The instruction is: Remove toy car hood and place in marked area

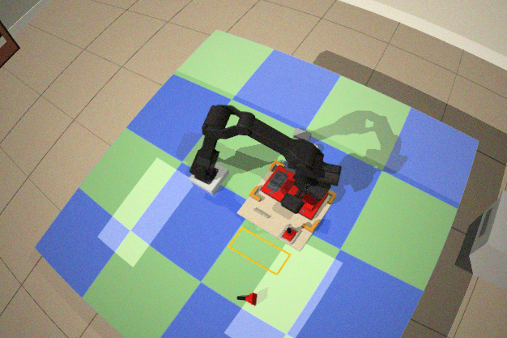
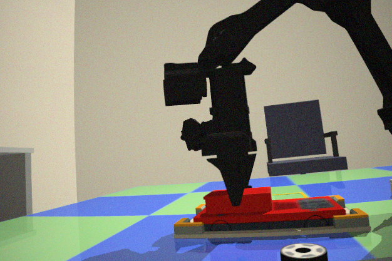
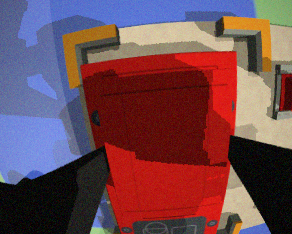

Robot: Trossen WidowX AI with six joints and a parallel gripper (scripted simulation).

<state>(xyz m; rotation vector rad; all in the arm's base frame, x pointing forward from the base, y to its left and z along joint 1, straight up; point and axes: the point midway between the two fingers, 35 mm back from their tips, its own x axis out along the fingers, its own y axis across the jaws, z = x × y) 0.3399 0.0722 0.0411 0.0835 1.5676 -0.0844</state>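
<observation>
Right now my gripper tip is 1 cm below the red hood. From my gripper tip the other things lie so: black peg 1 cm ahead, 13 cm to the right; then black-and-white wheel 6 cm behind, 18 cm to the left, 3 cm below; then beige base plate 4 cm behind, 3 cm to the right, 2 cm below.
</observation>
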